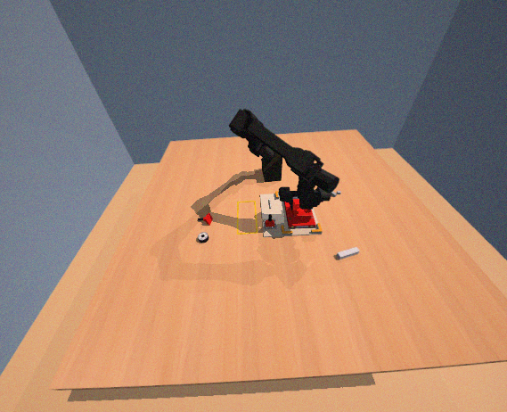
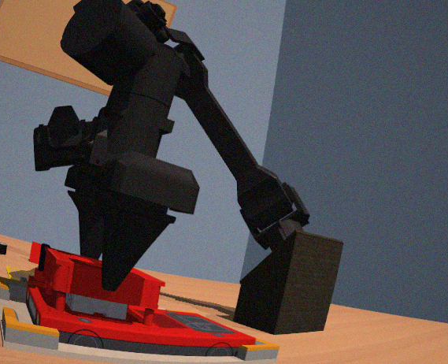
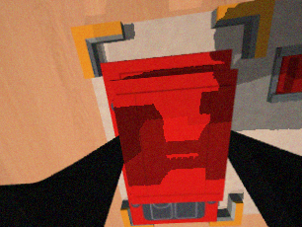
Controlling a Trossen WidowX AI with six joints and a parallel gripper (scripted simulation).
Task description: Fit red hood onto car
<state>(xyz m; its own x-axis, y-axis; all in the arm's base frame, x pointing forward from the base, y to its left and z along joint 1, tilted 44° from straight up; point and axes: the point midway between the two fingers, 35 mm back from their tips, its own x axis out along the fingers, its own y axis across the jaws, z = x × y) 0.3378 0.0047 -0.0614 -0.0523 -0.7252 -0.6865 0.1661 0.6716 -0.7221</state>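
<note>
The red hood is right at my gripper tip. Round my gripper tip: white jig plate 4 cm below, 3 cm behind, 2 cm to the right; then white bar 20 cm ahead, 11 cm to the left, 4 cm below; then grey engine block 3 cm below.
</note>
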